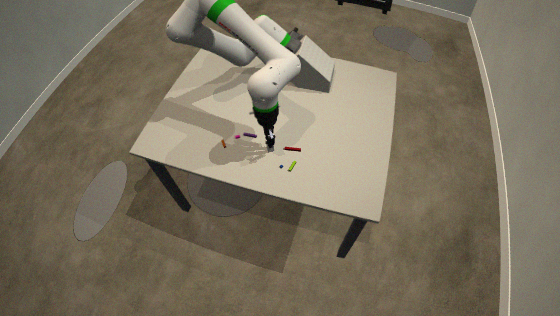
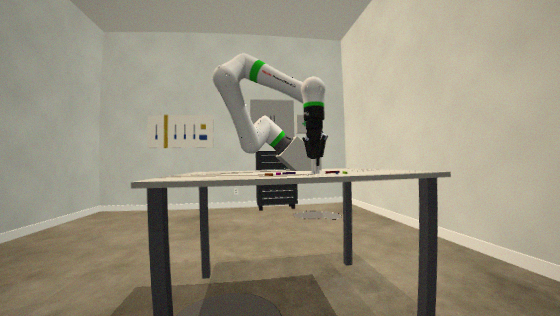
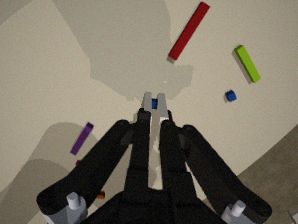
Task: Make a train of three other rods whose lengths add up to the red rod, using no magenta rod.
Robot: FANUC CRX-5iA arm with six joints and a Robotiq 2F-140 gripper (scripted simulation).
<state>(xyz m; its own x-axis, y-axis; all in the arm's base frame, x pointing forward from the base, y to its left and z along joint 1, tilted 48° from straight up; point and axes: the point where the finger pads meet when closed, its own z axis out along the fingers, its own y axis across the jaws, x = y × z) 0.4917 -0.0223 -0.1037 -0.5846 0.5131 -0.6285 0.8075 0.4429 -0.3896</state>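
My hand is 12 cm to the right of the lime rod, 5 cm short of it and 3 cm above it. Round my hand: magenta rod (16 cm to the right, 3 cm below, 2 cm behind); then purple rod (11 cm to the right, 4 cm behind, 3 cm below); then red rod (9 cm to the left, 3 cm below, 3 cm behind).
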